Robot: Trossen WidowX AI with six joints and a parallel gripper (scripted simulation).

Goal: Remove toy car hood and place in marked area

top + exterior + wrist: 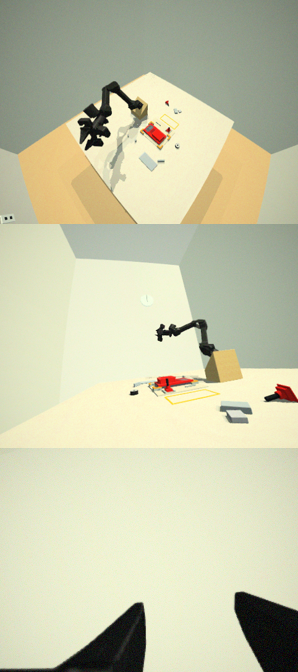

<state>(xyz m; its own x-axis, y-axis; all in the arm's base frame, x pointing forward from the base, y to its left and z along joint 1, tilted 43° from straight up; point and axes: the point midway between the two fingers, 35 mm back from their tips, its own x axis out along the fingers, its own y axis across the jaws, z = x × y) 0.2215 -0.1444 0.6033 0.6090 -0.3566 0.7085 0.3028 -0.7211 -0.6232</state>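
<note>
The red hood is 47 cm to the left of my gripper tip, 43 cm below it and 8 cm ahead of it. Round my gripper tip: black wheel: 53 cm to the left, 46 cm below, 27 cm ahead.
</note>
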